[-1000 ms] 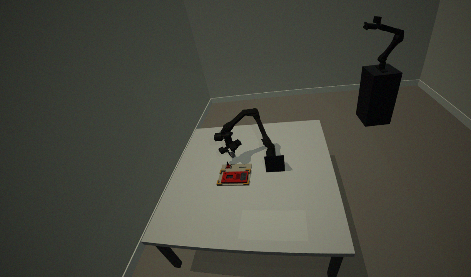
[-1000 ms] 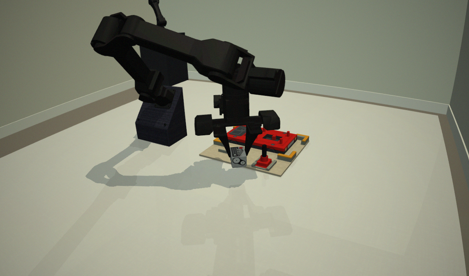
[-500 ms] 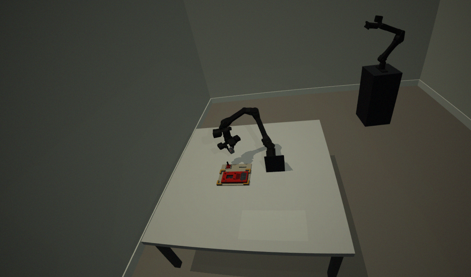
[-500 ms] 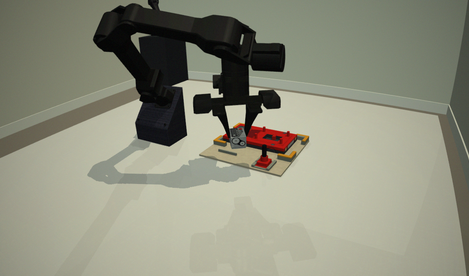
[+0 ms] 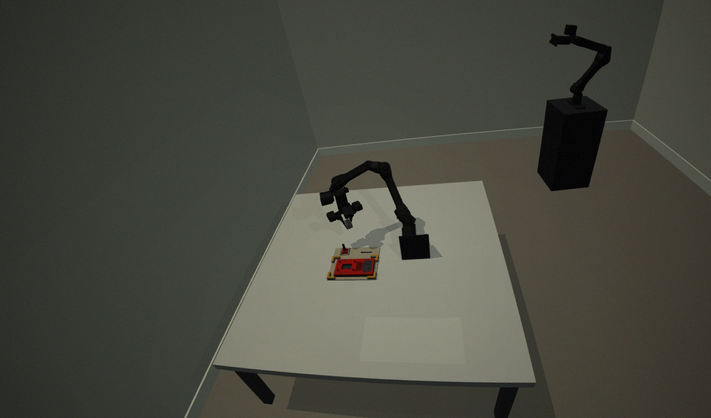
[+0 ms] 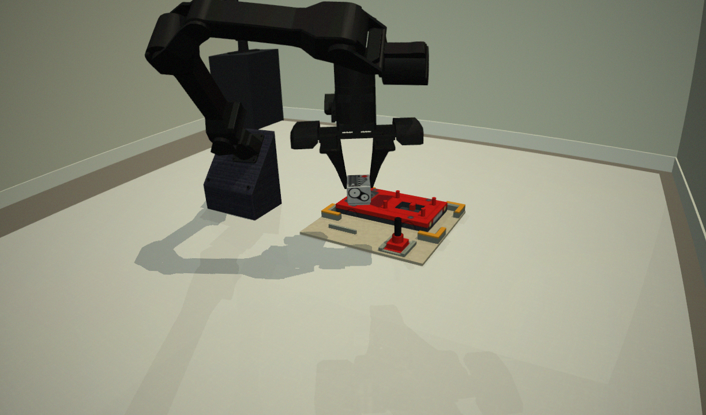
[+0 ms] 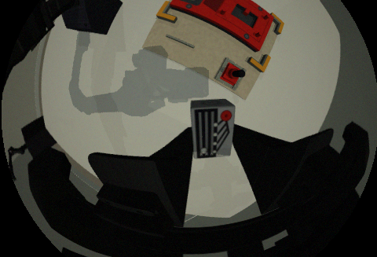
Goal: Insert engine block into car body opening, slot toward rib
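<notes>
The black peg is 40 mm ahead of my gripper tip, 80 mm to the left of it and 110 mm below it. The rest, counted from my gripper tip: engine block: 10 mm below.
</notes>
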